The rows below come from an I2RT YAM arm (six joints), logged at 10 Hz.
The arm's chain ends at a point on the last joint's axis. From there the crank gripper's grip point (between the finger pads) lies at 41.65 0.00 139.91 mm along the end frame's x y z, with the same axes.
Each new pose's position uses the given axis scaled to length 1; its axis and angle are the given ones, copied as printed.
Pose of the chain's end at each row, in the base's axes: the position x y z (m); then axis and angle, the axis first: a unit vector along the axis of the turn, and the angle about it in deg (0 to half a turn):
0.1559 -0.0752 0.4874 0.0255 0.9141 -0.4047 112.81
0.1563 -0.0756 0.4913 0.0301 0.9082 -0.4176 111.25
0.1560 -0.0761 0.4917 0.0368 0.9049 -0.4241 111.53
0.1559 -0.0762 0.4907 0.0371 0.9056 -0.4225 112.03
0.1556 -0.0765 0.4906 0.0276 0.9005 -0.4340 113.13
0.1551 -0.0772 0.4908 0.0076 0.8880 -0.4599 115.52
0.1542 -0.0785 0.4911 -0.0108 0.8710 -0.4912 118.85
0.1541 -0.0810 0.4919 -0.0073 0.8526 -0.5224 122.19
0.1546 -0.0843 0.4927 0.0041 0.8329 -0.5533 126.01
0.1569 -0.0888 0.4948 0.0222 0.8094 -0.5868 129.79
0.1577 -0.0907 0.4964 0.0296 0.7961 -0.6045 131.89
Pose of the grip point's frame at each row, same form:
0.2557 -0.1645 0.4293 0.0255 0.9141 -0.4047 112.81
0.2573 -0.1665 0.4379 0.0301 0.9082 -0.4176 111.25
0.2556 -0.1688 0.4388 0.0368 0.9049 -0.4241 111.53
0.2548 -0.1690 0.4367 0.0371 0.9056 -0.4225 112.03
0.2528 -0.1714 0.4372 0.0276 0.9005 -0.4340 113.13
0.2486 -0.1768 0.4393 0.0076 0.8880 -0.4599 115.52
0.2419 -0.1844 0.4422 -0.0108 0.8710 -0.4912 118.85
0.2337 -0.1945 0.4461 -0.0073 0.8526 -0.5224 122.19
0.2239 -0.2056 0.4503 0.0041 0.8329 -0.5533 126.01
0.2143 -0.2177 0.4575 0.0222 0.8094 -0.5868 129.79
0.2087 -0.2232 0.4623 0.0296 0.7961 -0.6045 131.89

